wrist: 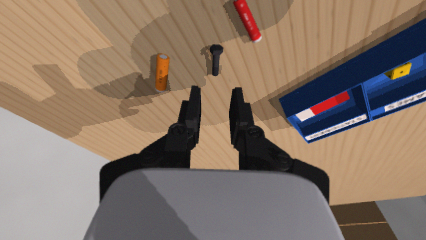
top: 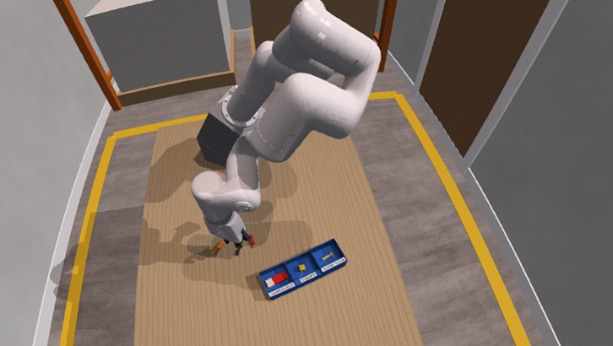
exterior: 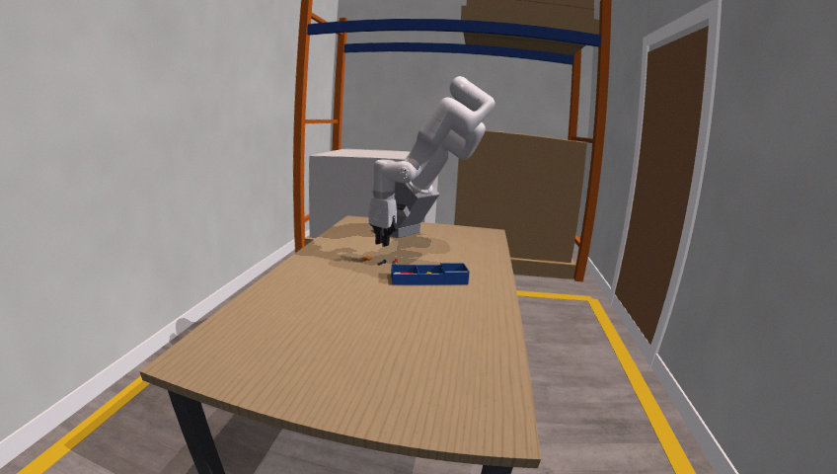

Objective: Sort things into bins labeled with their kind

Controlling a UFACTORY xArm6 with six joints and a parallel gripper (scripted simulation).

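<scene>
The black bolt is 10 mm behind my hand and 90 mm below it. From my hand the other things lie so: red battery: 20 mm behind, 50 mm to the left, 90 mm below; eraser: 120 mm ahead, 100 mm to the left, 80 mm below; orange cylinder: 20 mm behind, 70 mm to the right, 90 mm below.
</scene>
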